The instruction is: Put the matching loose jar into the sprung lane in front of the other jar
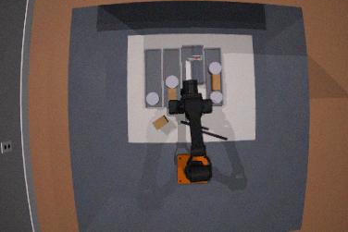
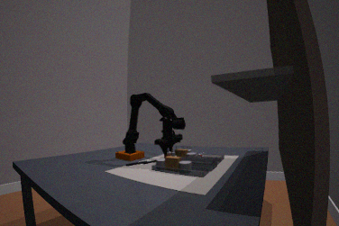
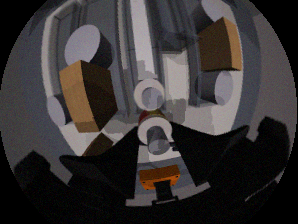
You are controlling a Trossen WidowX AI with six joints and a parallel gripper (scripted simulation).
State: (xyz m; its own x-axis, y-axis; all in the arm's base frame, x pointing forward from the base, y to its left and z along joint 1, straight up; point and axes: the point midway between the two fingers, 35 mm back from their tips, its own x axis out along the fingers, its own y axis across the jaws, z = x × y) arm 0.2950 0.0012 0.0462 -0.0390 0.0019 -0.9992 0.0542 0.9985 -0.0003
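Now: gripper tip 18 cm short of the sprung lane, 3 cm to the left of it and 4 cm above it. From my gripper tip the other things lie so: shelf (54 cm ahead, 5 cm to the right, 31 cm above); then white pusher part (15 cm ahead, 4 cm to the right); then small red mark (22 cm ahead, 5 cm to the right, 2 cm above).
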